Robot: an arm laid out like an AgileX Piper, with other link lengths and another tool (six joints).
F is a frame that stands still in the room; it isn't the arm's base.
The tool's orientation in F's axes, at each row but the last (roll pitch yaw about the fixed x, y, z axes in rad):
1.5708 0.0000 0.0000
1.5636 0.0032 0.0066
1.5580 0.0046 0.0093
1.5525 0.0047 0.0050
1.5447 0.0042 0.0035
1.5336 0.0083 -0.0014
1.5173 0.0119 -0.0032
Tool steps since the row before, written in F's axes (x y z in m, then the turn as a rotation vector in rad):
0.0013 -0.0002 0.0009 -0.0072 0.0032 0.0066
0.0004 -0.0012 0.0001 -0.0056 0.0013 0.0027
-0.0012 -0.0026 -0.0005 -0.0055 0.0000 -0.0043
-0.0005 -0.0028 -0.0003 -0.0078 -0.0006 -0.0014
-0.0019 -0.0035 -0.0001 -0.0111 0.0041 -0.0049
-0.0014 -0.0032 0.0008 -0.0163 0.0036 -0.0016
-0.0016 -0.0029 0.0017 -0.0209 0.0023 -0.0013
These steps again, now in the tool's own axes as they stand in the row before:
0.0013 0.0009 0.0002 -0.0072 0.0066 -0.0032
0.0004 0.0001 0.0012 -0.0056 0.0027 -0.0013
-0.0012 -0.0005 0.0026 -0.0055 -0.0043 -0.0001
-0.0005 -0.0004 0.0028 -0.0078 -0.0014 0.0005
-0.0019 -0.0002 0.0035 -0.0111 -0.0048 -0.0043
-0.0014 0.0007 0.0032 -0.0163 -0.0016 -0.0036
-0.0016 0.0015 0.0030 -0.0209 -0.0014 -0.0023

